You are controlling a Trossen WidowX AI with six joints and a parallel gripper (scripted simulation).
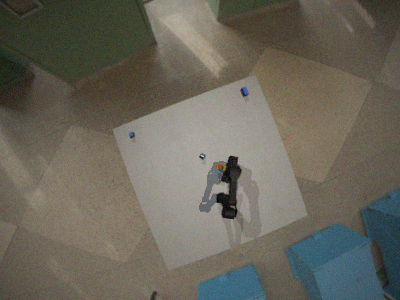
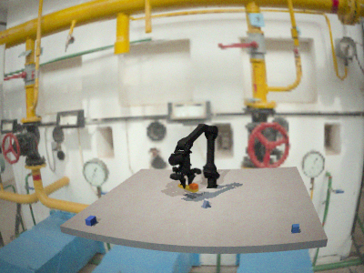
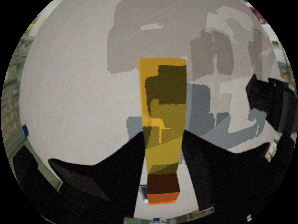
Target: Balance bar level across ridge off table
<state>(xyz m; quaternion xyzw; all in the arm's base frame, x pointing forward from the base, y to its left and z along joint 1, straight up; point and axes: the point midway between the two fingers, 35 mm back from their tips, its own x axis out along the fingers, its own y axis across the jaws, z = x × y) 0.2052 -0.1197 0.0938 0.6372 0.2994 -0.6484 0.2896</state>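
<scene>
The yellow bar lies 3 cm ahead of my gripper tip, 3 cm to the left of it and 1 cm above it. Round my gripper tip: blue-grey ridge 16 cm ahead, 14 cm to the left, 2 cm below.
</scene>
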